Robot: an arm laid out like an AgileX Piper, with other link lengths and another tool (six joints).
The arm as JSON. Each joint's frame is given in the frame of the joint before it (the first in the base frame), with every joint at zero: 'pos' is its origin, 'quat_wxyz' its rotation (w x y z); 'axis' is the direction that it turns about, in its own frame. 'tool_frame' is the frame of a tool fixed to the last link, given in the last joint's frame.
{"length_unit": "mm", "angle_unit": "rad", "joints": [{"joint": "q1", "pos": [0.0, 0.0, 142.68], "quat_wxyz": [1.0, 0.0, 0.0, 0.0], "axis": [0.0, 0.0, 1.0]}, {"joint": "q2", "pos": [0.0, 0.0, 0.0], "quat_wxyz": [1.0, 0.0, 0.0, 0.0], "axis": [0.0, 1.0, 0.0]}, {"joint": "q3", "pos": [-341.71, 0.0, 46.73], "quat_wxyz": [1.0, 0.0, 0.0, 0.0], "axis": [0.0, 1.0, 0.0]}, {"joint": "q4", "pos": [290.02, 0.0, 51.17], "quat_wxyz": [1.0, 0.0, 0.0, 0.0], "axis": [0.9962, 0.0, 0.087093]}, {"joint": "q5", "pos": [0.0, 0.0, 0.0], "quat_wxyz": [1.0, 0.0, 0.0, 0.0], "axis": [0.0, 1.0, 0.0]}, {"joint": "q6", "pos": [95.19, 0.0, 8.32], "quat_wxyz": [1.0, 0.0, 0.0, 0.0], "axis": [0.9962, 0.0, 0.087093]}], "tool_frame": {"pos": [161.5, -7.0, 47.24], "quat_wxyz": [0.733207, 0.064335, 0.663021, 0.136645]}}
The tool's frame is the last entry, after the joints.
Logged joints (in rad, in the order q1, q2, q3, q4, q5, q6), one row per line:
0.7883 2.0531 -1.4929 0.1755 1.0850 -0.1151
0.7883 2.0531 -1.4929 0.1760 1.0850 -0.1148
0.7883 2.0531 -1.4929 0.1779 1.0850 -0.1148
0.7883 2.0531 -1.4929 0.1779 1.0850 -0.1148
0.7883 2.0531 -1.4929 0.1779 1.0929 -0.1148
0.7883 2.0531 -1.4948 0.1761 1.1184 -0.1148
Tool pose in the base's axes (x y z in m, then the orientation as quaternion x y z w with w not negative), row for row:
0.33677 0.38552 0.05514 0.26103 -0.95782 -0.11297 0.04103
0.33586 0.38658 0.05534 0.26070 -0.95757 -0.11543 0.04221
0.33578 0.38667 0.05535 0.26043 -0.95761 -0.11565 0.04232
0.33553 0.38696 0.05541 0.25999 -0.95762 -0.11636 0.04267
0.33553 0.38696 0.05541 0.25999 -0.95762 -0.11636 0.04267
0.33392 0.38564 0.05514 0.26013 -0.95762 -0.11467 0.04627
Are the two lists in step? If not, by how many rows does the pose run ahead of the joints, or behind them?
The pose runs 1 row behind the joints: the pose in row i belongs to the joints in row i - 1.
